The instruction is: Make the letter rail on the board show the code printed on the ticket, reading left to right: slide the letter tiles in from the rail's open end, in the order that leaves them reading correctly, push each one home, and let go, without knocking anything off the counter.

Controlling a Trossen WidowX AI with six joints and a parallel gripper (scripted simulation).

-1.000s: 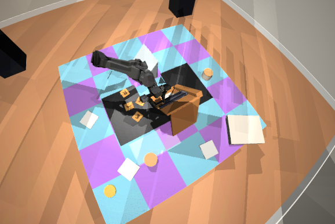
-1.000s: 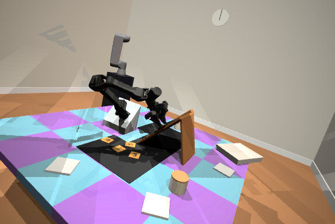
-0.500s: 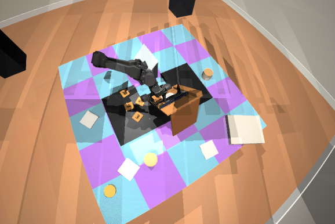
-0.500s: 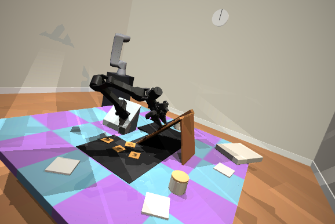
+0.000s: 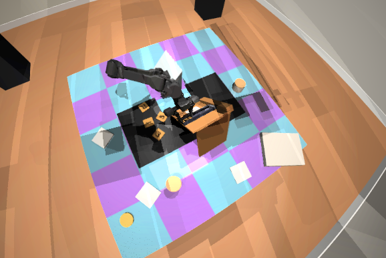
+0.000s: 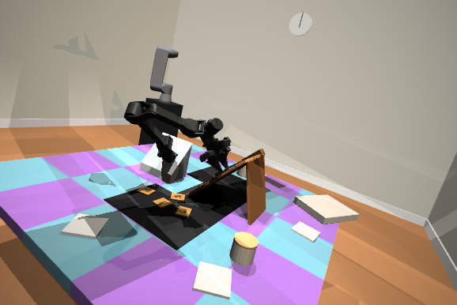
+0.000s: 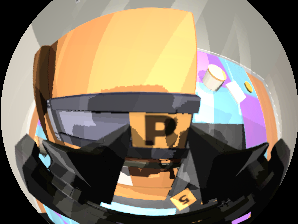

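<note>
Right now my gripper tip is 70 mm past the white ticket, 80 mm to the right of it and 70 mm above it. Round my gripper tip: black mat (150 mm behind, 30 mm to the left, 170 mm below); letter tile (150 mm behind, 190 mm to the right, 170 mm below); orange letter tile marked p (right at my gripper tip).
</note>
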